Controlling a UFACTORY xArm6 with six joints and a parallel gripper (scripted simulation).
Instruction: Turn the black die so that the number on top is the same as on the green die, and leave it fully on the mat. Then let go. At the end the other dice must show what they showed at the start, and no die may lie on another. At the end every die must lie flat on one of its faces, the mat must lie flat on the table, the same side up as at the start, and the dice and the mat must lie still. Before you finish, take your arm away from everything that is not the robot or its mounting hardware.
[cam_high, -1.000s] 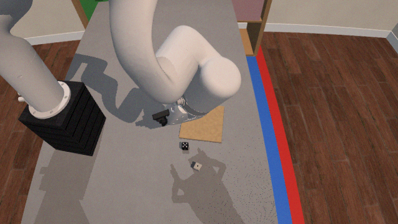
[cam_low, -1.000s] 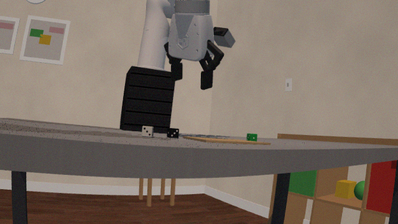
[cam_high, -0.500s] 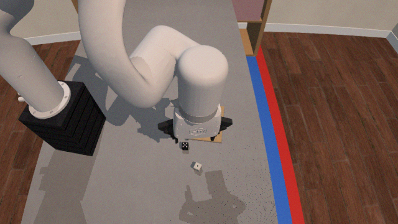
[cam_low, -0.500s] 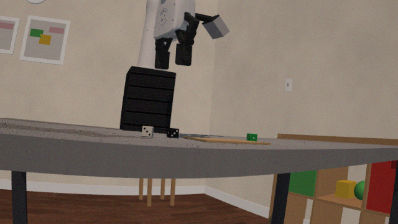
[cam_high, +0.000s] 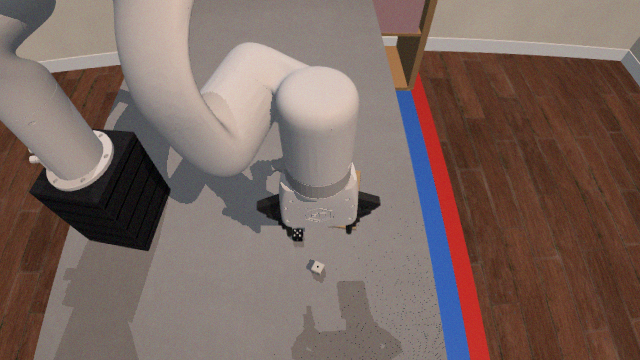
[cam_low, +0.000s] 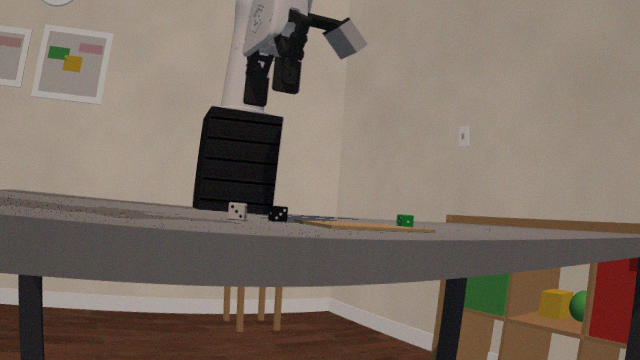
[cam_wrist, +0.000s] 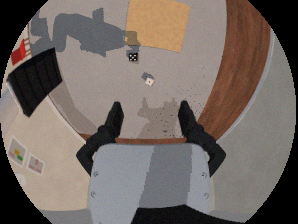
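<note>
Right now my hand is 30 mm to the left of the white die and 150 mm above it. Also, from my hand: tan mat: 20 mm ahead, 140 mm to the left, 160 mm below; then green die: 30 mm behind, 250 mm to the left, 150 mm below; then black die: 40 mm behind, 40 mm to the left, 150 mm below.
</note>
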